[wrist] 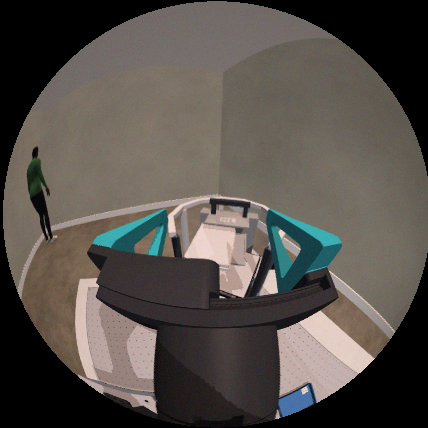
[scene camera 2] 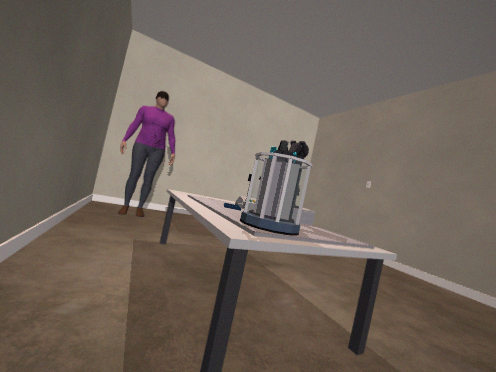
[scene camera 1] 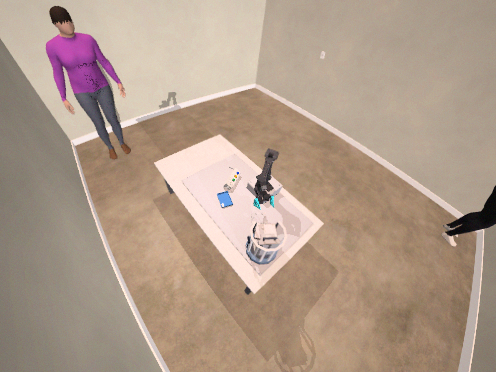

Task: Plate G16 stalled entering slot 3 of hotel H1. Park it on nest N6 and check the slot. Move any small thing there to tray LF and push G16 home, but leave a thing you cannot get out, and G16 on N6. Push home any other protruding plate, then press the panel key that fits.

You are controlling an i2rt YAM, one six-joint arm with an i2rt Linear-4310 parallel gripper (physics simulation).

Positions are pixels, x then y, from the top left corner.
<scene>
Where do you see a round plate rack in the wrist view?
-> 247, 217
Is my gripper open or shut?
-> Open.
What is my gripper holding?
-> Nothing.
</scene>
